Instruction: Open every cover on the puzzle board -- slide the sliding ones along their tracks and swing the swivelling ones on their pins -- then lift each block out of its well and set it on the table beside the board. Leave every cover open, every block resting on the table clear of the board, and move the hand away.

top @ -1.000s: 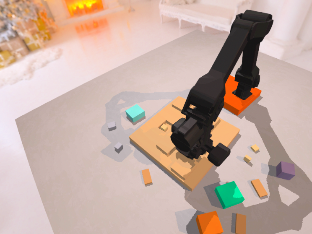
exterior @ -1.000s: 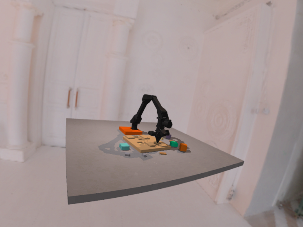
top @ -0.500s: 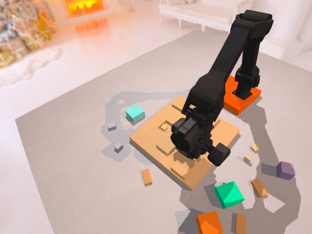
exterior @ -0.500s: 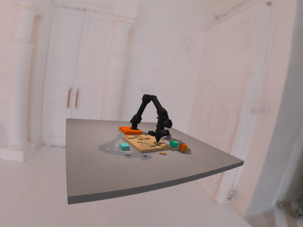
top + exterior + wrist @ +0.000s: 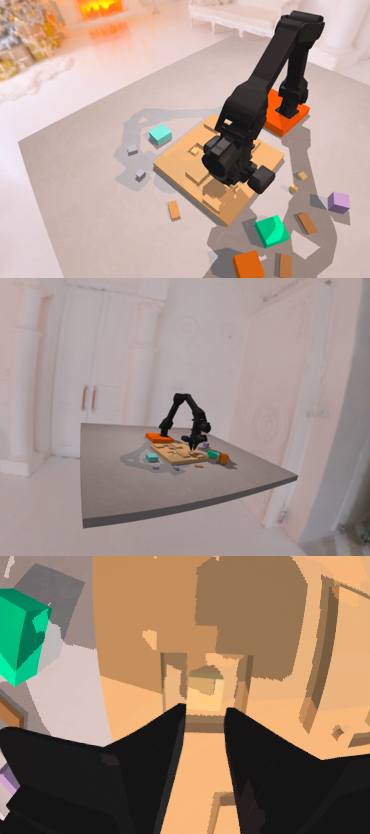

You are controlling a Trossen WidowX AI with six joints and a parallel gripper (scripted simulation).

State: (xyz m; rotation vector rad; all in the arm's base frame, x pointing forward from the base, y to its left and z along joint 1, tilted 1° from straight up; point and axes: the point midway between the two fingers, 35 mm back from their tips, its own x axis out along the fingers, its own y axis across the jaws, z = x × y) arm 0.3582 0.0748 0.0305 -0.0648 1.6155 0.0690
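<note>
The cyan block lies 31 cm to the right of my gripper tip, 5 cm ahead of it and 2 cm below it. Also, from my gripper tip: orange block (18 cm to the left, 14 cm ahead, 1 cm below); then purple cube (23 cm to the left, 16 cm behind, 2 cm below); then green block (16 cm to the left, 3 cm ahead, 2 cm below).
</note>
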